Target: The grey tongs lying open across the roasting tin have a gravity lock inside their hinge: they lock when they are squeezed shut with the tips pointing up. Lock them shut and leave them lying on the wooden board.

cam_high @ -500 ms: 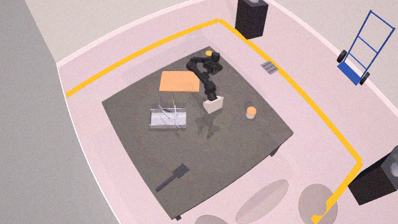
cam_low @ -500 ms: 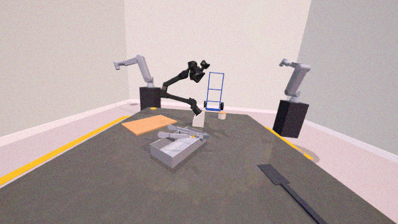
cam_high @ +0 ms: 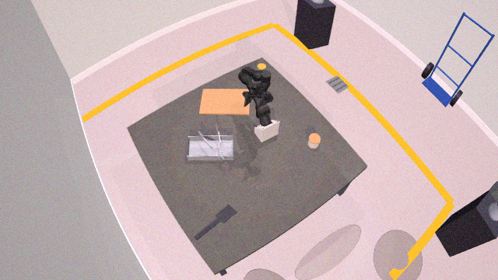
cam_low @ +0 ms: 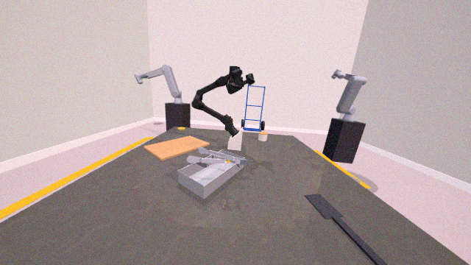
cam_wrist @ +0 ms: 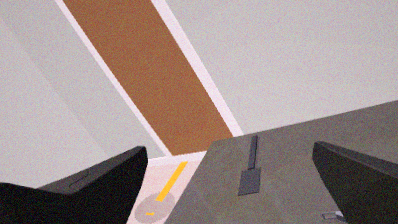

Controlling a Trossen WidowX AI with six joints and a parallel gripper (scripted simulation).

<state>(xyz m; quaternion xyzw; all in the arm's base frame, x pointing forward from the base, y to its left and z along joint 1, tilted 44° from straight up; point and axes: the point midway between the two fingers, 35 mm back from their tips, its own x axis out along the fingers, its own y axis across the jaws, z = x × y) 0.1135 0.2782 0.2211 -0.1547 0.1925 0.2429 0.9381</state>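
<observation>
Right now the yellow slider is 22 cm ahead of my gripper tip, 5 cm to the right of it and 37 cm below it. Also, from my gripper tip: tan cylinder (41 cm behind, 16 cm to the left, 41 cm below); wooden board (2 cm behind, 44 cm to the right, 44 cm below); roasting tin (24 cm ahead, 11 cm to the right, 41 cm below).
</observation>
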